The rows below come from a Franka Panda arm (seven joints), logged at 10 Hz.
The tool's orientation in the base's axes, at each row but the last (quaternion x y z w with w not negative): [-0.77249 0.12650 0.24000 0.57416]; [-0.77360 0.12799 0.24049 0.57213]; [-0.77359 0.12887 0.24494 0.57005]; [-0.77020 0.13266 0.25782 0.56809]
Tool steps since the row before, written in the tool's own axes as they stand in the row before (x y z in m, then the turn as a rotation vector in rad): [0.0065 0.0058 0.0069 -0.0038 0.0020 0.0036]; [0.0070 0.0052 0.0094 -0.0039 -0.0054 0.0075]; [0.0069 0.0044 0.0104 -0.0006 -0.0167 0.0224]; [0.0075 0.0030 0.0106 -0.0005 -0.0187 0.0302]
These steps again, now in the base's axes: [0.0013 0.0053 -0.0097 -0.0050 0.0025 -0.0005]; [0.0014 0.0078 -0.0101 -0.0025 0.0085 0.0047]; [0.0013 0.0090 -0.0096 0.0023 0.0264 0.0088]; [0.0021 0.0097 -0.0089 0.0014 0.0344 0.0087]
